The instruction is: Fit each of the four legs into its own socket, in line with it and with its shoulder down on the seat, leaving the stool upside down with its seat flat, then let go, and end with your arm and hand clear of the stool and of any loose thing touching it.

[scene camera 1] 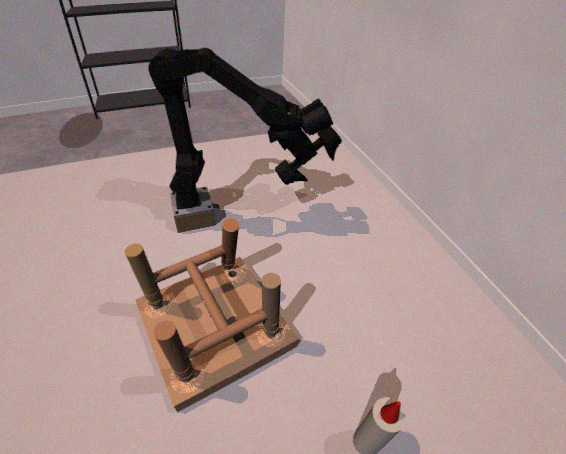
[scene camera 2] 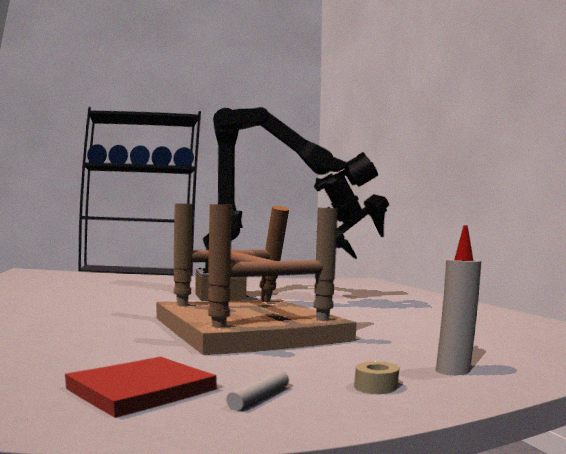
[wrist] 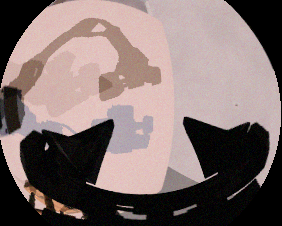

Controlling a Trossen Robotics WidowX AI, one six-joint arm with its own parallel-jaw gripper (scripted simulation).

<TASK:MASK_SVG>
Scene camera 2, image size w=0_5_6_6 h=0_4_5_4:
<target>my gripper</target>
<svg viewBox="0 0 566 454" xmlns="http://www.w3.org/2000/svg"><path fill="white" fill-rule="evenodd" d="M384 196L373 194L364 201L365 207L363 209L353 191L345 200L331 203L333 208L338 208L338 221L341 222L342 220L343 222L337 228L337 248L343 248L353 258L357 259L350 243L344 239L343 233L368 214L372 218L379 235L384 237L384 218L387 211L386 208L389 206L389 202Z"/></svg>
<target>red flat block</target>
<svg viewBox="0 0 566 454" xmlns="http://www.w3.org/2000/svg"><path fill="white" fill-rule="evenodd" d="M217 375L164 357L156 357L66 373L65 382L67 390L112 417L117 418L217 390Z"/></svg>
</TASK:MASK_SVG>
